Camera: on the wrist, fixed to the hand. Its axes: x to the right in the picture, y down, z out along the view.
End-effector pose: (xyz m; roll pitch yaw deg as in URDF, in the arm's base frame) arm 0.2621 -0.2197 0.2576 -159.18 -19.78 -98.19
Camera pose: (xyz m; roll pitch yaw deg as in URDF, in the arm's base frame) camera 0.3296 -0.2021 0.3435 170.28 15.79 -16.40
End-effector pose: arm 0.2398 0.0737 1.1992 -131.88 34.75 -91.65
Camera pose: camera 0.2538 0.0079 1.2871 -133.10 -6.71 -8.96
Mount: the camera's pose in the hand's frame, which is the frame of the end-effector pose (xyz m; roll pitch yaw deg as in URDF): 0.0036 -0.0921 -0.0613 9.84 -38.41 -87.27
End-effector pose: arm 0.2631 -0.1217 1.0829 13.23 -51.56 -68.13
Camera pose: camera 0.2173 -0.2106 1.0355 65.49 -17.09 -177.07
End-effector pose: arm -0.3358 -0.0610 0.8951 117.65 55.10 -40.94
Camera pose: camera -0.3036 0.0395 0.8617 -70.82 36.32 152.49
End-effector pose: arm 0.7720 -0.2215 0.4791 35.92 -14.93 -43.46
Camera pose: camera 0.7673 -0.2703 0.3799 26.38 -2.99 -132.04
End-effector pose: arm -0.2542 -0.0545 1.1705 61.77 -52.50 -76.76
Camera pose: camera -0.2235 -0.1393 1.1063 66.65 12.20 -146.61
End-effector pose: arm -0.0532 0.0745 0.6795 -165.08 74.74 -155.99
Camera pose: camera -0.0974 -0.0253 0.6979 -92.57 8.10 -43.74
